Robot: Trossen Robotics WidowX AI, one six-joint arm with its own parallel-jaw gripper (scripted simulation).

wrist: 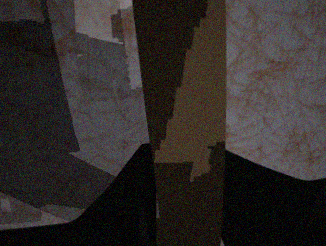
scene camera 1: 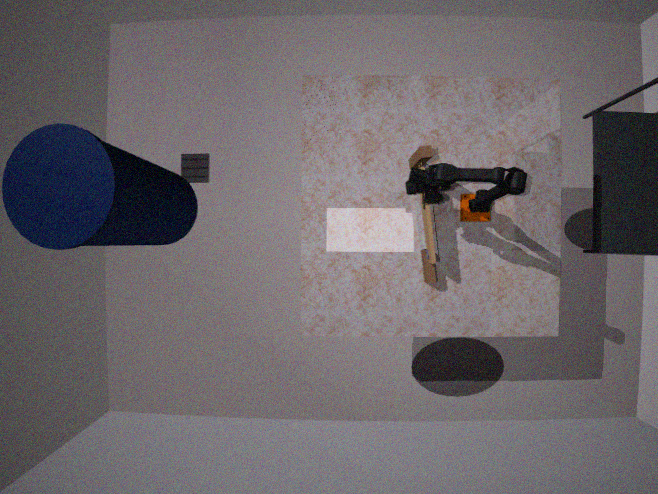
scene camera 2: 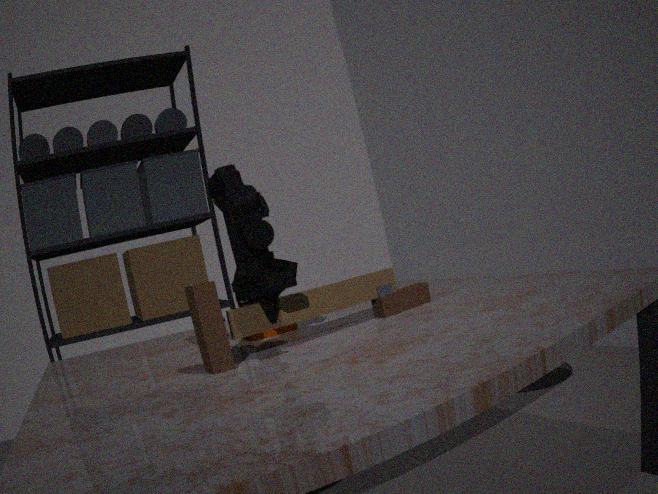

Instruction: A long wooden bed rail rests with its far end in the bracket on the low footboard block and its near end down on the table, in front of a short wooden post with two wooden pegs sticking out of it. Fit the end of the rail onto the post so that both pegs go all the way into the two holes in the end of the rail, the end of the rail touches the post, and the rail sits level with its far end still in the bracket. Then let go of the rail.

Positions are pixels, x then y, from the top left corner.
Labels:
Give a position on a wooden rail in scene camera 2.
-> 245,321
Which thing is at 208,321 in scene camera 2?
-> A wooden post.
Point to a wooden post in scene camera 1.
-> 423,154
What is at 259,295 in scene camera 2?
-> My gripper.

